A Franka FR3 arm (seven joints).
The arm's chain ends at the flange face. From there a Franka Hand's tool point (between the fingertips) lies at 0.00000 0.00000 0.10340 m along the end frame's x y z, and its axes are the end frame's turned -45 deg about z.
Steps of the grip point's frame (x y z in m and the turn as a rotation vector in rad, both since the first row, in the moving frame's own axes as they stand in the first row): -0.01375, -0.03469, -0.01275, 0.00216, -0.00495, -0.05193; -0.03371, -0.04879, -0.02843, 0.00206, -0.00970, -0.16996; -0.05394, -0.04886, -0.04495, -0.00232, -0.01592, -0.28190; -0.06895, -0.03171, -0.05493, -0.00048, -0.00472, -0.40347
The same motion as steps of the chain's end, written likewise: -0.03374, -0.01502, -0.01275, -0.00197, -0.00503, -0.05193; -0.05753, -0.01129, -0.02842, -0.00540, -0.00832, -0.16996; -0.07190, 0.00214, -0.04494, -0.01290, -0.00962, -0.28190; -0.07095, 0.02590, -0.05493, -0.00368, -0.00300, -0.40347
